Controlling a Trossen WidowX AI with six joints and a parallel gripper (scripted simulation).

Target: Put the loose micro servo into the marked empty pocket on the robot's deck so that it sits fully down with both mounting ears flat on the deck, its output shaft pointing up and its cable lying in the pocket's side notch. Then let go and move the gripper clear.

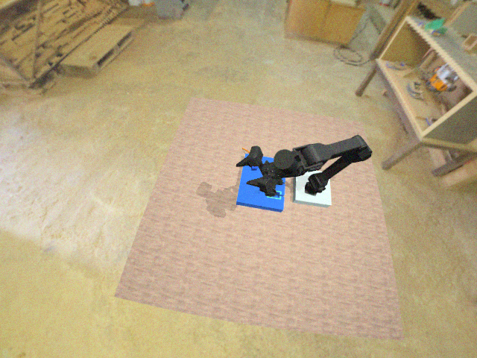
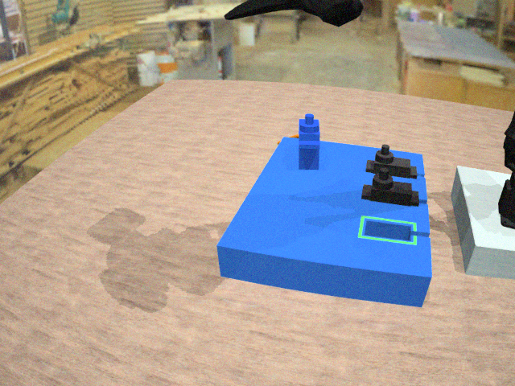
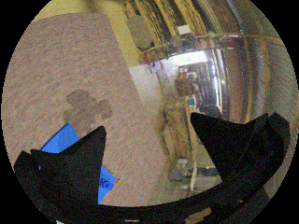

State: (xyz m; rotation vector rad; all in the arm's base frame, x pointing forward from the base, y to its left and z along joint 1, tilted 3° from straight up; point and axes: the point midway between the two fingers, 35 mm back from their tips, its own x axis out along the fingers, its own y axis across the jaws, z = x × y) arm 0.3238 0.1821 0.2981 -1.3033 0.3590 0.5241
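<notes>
Now: the blue deck 4 cm behind my gripper tip, 16 cm to the right of it and 31 cm below it.
</notes>
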